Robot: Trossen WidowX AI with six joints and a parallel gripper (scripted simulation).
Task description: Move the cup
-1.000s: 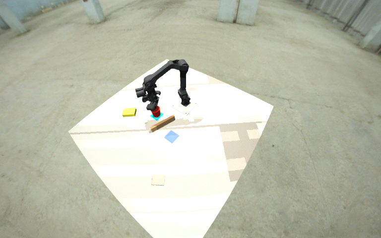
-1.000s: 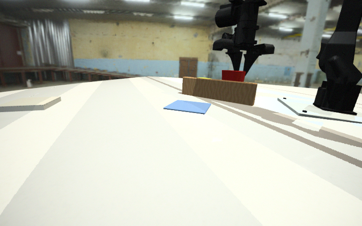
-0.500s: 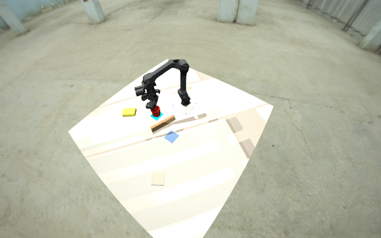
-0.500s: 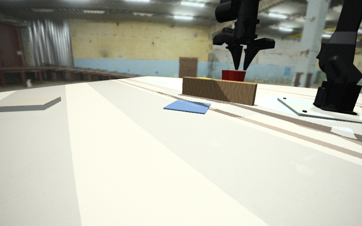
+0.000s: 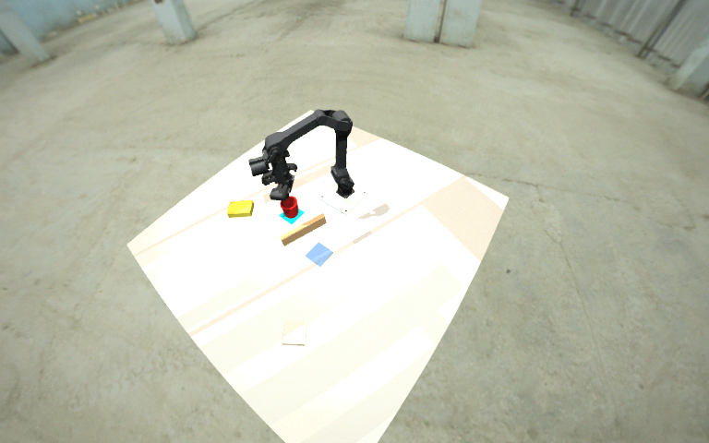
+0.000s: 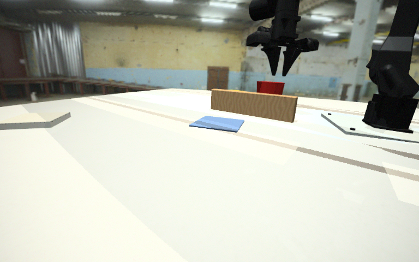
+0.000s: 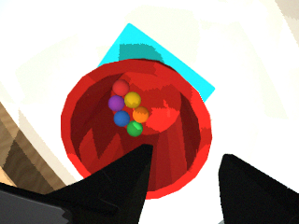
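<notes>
The red cup lies 5 cm below my gripper tip, 2 cm ahead of it and 1 cm to the left of it. Also, from my gripper tip: wooden bar (13 cm to the left, 8 cm below, 5 cm ahead); then blue pad (25 cm to the left, 10 cm below, 8 cm ahead); then cyan pad (10 cm below, 2 cm to the left, 2 cm ahead).
</notes>
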